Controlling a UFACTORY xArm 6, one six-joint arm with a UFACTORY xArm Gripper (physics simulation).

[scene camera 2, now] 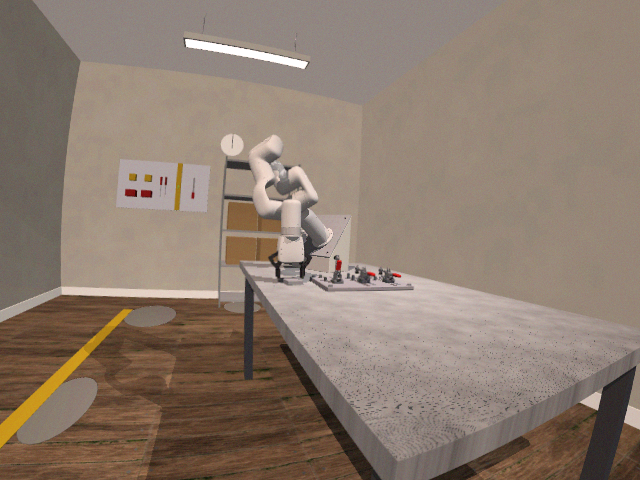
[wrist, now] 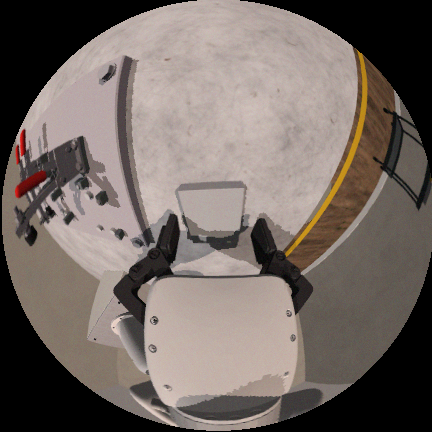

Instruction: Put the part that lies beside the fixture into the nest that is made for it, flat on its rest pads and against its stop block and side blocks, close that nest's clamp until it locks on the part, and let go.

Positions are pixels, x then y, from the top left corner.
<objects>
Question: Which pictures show my gripper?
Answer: Scene camera 2 and the wrist view: all of them.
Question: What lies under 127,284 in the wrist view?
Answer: My gripper.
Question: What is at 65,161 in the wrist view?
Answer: A clamp.
</objects>
